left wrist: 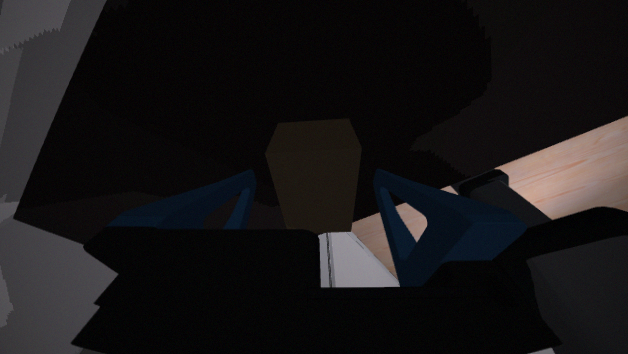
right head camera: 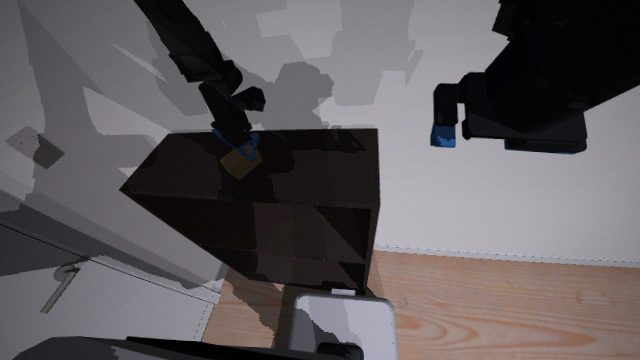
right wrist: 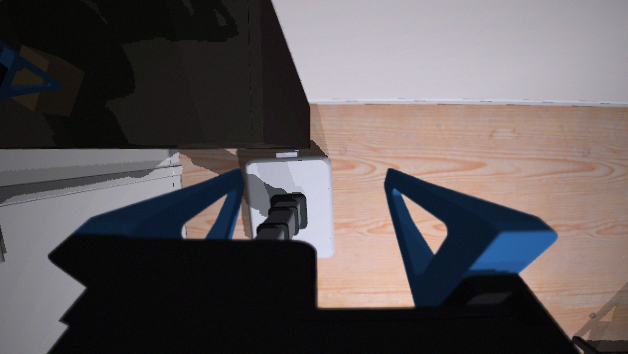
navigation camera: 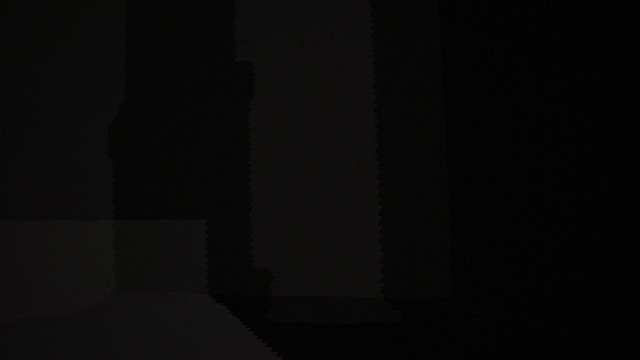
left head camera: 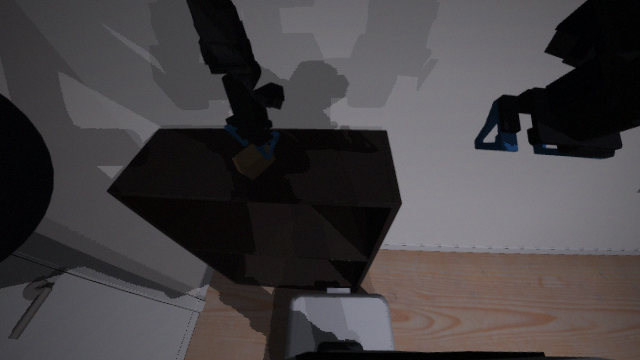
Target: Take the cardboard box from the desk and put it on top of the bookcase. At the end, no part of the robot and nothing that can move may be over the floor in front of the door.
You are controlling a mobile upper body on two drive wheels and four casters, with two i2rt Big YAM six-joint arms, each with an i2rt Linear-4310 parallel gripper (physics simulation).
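Places are measured from the left arm's base along level axes (x right, y back, z down), in millimetres.
Pixels of known places: left gripper, fingertip midpoint: (left wrist: 314, 176) (right head camera: 244, 153) (right wrist: 39, 71) (left head camera: 257, 152); right gripper, fingertip midpoint: (right head camera: 468, 142) (right wrist: 314, 176) (left head camera: 505, 147).
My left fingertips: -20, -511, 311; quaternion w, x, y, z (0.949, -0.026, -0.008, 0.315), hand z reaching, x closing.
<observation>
Ahead of a thing's pixels: the offset from my left fingertips to its top centre, as dx, dy, dz. "spot": to the spot under its first point. Level surfaces: height alone.
The small brown cardboard box @[-8, +14, -11] (left head camera: 251, 165) (right head camera: 239, 165) (left wrist: 317, 190) (right wrist: 67, 85) rests on top of the dark bookcase @[spot: +240, +35, +39] (left head camera: 345, 170) (right head camera: 330, 170) (right wrist: 200, 90). My left gripper (left head camera: 255, 150) (right head camera: 241, 151) (left wrist: 314, 176) is open around the box; in the left wrist view a gap shows between each blue finger and the box. My right gripper (left head camera: 525, 148) (right head camera: 487, 146) (right wrist: 314, 176) is open and empty, to the right of the bookcase. The white door @[spot: -623, +385, +497] (left head camera: 115, 320) (right head camera: 125, 300) (right wrist: 75, 250) with its handle is at the lower left. The desk does not show.
A white rounded body (left head camera: 345, 320) (right head camera: 345, 320) (right wrist: 320, 210) with a black part on it stands on the wooden floor @[dz +1099] (left head camera: 480, 300) (right head camera: 480, 300) (right wrist: 475, 150) in front of the bookcase. A pale wall is behind the bookcase. The navigation camera view is very dark.
</observation>
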